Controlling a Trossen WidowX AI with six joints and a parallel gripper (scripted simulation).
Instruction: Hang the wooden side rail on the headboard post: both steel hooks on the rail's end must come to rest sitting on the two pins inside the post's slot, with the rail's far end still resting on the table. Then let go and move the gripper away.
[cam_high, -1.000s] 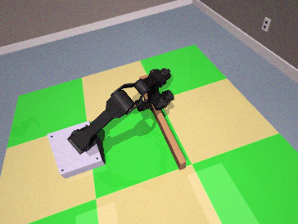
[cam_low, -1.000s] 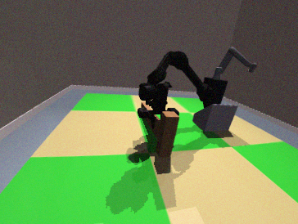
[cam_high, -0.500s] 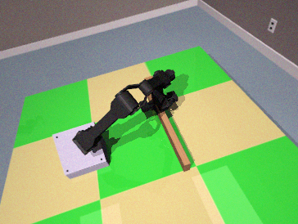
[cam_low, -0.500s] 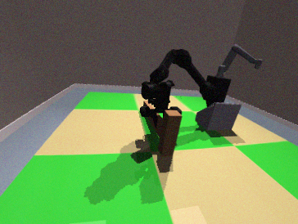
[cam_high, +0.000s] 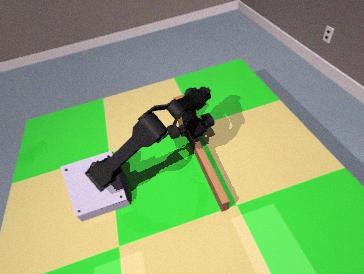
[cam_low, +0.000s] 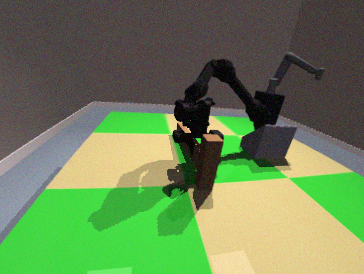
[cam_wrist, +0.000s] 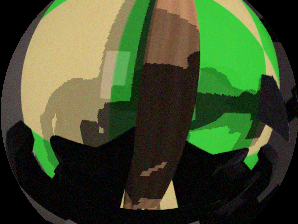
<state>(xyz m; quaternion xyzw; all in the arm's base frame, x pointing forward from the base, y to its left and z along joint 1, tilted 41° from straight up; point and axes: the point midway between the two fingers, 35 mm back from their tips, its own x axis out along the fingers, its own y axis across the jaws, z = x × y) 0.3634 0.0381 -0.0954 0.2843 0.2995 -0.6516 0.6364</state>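
My gripper tip is 12 cm to the right of the headboard post and 4 cm below it.
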